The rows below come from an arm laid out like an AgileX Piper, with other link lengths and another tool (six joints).
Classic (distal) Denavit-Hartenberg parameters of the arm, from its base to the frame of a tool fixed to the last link. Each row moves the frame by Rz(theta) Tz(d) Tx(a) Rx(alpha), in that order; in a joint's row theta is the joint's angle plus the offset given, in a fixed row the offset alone. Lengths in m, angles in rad.
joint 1: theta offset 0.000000; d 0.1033; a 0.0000; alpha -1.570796
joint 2: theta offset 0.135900; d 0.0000; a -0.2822; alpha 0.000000
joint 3: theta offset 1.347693; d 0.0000; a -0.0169; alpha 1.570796
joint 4: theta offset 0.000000; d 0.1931; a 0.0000; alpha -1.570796
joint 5: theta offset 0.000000; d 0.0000; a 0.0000; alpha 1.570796
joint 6: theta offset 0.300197; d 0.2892; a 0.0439; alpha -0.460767
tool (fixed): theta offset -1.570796; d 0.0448; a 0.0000; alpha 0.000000
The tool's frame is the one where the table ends.
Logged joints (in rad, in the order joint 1, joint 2, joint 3, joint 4, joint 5, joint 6), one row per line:
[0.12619 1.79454 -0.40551 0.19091 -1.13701 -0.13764]
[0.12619 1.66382 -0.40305 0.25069 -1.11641 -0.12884]
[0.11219 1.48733 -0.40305 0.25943 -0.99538 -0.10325]
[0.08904 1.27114 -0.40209 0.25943 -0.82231 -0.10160]
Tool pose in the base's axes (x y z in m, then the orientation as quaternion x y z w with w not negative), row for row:
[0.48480 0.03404 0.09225 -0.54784 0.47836 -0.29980 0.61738]
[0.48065 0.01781 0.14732 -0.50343 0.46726 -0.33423 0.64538]
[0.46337 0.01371 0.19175 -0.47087 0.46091 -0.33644 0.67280]
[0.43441 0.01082 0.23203 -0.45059 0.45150 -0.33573 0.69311]
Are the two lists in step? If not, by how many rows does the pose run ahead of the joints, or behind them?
They are in step.
